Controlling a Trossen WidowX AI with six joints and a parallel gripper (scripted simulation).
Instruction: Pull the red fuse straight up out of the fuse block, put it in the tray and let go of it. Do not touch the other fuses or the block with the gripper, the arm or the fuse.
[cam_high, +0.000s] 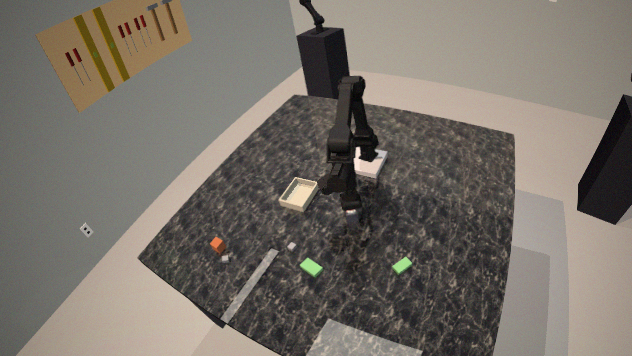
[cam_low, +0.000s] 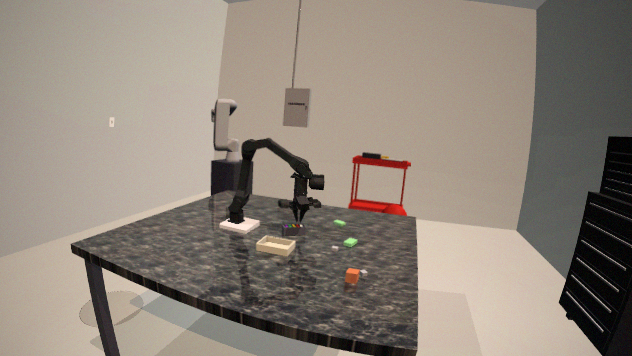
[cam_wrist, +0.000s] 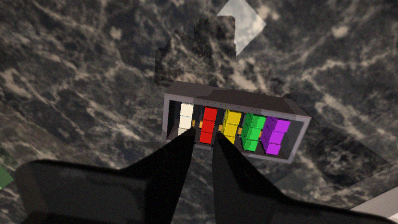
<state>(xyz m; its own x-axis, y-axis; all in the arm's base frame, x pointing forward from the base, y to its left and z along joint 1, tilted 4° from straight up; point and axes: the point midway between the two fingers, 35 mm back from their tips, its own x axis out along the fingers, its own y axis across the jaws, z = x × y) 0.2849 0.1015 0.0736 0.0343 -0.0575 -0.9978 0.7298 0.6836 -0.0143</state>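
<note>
My gripper tip is now 30 mm above the red fuse. Also, from my gripper tip: yellow fuse: 20 mm behind, 10 mm to the right, 30 mm below; then white fuse: 10 mm ahead, 10 mm to the left, 30 mm below; then green fuse: 30 mm behind, 20 mm to the right, 30 mm below.
</note>
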